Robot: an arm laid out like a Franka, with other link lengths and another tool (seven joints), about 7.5 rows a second.
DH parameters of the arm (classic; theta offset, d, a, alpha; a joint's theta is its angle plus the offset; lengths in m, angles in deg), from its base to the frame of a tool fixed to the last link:
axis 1: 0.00 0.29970 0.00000 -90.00
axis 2: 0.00 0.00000 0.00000 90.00
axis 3: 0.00 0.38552 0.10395 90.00
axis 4: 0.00 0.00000 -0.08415 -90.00
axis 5: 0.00 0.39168 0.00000 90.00
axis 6: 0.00 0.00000 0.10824 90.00
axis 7: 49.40 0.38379 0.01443 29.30
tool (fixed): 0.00 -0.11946 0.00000 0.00
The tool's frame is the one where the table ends.
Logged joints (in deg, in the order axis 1, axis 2, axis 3, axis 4, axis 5, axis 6, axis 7), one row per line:
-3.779 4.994 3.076 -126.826 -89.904 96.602 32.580
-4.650 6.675 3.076 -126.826 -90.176 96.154 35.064
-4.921 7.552 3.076 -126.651 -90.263 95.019 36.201
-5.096 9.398 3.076 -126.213 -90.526 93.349 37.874
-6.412 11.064 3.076 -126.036 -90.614 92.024 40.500
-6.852 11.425 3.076 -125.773 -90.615 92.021 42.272
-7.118 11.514 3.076 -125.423 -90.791 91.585 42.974
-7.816 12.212 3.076 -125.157 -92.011 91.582 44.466
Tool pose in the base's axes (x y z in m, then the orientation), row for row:
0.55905 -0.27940 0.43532 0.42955 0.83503 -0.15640 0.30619
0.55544 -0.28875 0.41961 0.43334 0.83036 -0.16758 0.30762
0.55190 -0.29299 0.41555 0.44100 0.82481 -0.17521 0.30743
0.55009 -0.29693 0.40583 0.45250 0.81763 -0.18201 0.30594
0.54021 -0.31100 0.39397 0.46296 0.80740 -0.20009 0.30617
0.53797 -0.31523 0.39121 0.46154 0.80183 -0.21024 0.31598
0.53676 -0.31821 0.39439 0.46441 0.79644 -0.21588 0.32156
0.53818 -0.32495 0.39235 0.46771 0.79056 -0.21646 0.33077
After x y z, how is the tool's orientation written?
As a quaternion, w x y z.
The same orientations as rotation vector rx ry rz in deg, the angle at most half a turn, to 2 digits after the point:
119.40 -22.36 43.78
118.52 -23.92 43.91
117.32 -24.92 43.73
115.70 -25.76 43.29
113.72 -28.18 43.12
113.01 -29.63 44.53
112.10 -30.39 45.26
111.11 -30.42 46.49

